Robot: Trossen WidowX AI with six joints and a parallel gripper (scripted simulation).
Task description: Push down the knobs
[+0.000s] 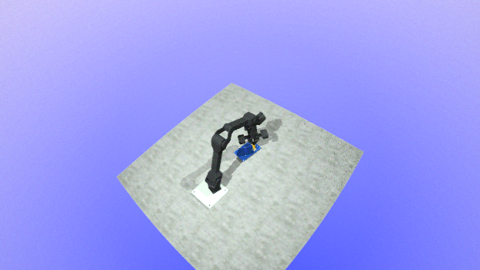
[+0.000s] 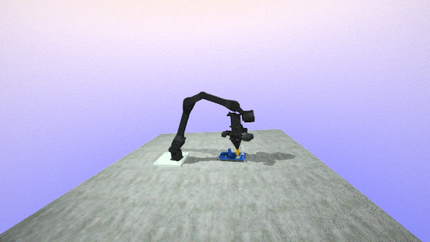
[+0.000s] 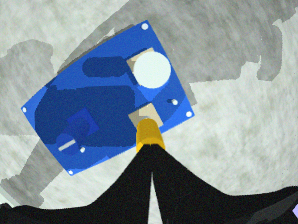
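Right now the orange knob is 2 cm below my gripper tip. Round my gripper tip: dark blue part: 5 cm behind, 2 cm to the left, 3 cm below; blue knob: 5 cm behind, 2 cm to the left, 2 cm below.
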